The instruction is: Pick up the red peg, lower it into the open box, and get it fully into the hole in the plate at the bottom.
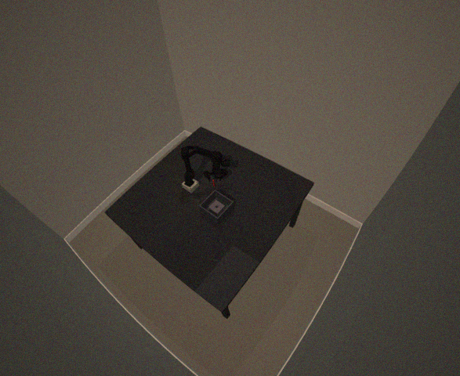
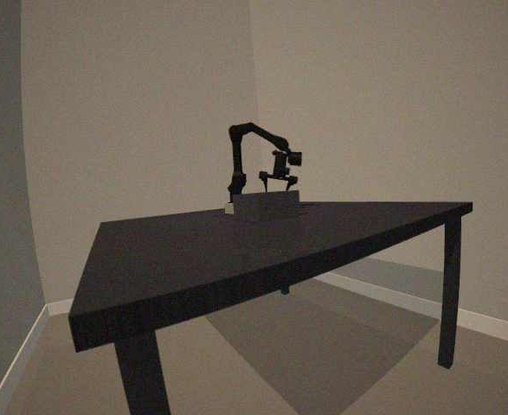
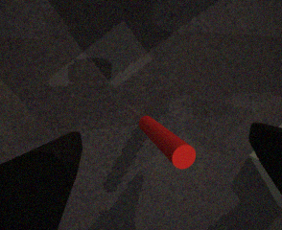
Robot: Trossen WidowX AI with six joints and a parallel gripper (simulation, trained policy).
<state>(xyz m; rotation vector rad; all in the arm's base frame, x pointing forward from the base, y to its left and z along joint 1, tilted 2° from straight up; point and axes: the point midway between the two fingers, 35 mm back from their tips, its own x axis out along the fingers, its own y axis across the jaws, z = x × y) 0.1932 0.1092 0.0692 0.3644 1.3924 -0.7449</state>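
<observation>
My gripper tip is now 2 cm past the red peg and 4 cm above it. Also, from my gripper tip: pale plate: 13 cm ahead, 19 cm to the right, 3 cm below; then grey box: 13 cm ahead, 19 cm to the right, 5 cm below.
</observation>
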